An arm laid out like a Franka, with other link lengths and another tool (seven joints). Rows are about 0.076 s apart.
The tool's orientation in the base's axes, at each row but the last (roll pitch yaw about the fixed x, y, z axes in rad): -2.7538 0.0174 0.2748; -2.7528 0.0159 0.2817; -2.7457 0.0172 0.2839; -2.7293 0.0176 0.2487; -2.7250 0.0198 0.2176; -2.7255 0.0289 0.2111
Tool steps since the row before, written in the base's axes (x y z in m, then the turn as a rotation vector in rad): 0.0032 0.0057 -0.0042 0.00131 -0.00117 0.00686; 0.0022 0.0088 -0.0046 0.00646 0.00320 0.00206; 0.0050 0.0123 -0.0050 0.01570 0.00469 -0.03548; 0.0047 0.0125 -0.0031 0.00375 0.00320 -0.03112; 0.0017 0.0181 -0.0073 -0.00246 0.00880 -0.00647; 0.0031 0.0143 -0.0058 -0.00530 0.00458 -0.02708
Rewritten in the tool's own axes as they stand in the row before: 0.0047 -0.0027 0.0056 0.00082 -0.00123 -0.00693; 0.0046 -0.0055 0.0072 0.00706 -0.00201 -0.00153; 0.0083 -0.0077 0.0085 0.01699 0.01347 0.03251; 0.0077 -0.0089 0.0071 0.00497 0.01044 0.02931; 0.0057 -0.0129 0.0136 -0.00037 -0.00572 0.00962; 0.0062 -0.0099 0.0105 -0.00344 0.00588 0.02713
